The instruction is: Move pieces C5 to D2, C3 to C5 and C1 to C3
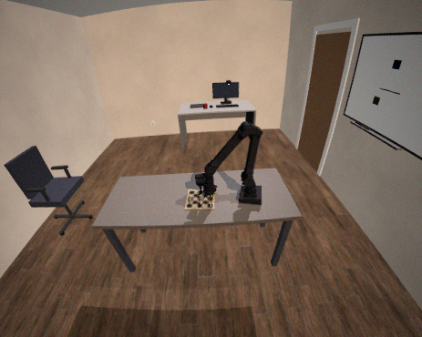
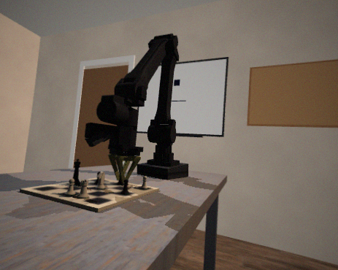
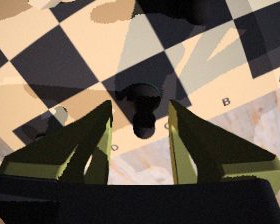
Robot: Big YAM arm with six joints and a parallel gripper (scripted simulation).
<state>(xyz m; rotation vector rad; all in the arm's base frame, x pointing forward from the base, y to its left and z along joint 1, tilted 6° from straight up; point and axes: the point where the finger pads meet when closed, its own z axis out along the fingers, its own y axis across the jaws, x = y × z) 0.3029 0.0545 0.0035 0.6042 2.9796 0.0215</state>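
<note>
My gripper is now 15 cm short of the white rook and 4 cm to the right of it. Also, from my hand: tall black piece 9 cm ahead, 8 cm to the right, 2 cm above; chessboard 8 cm ahead, 2 cm below.
</note>
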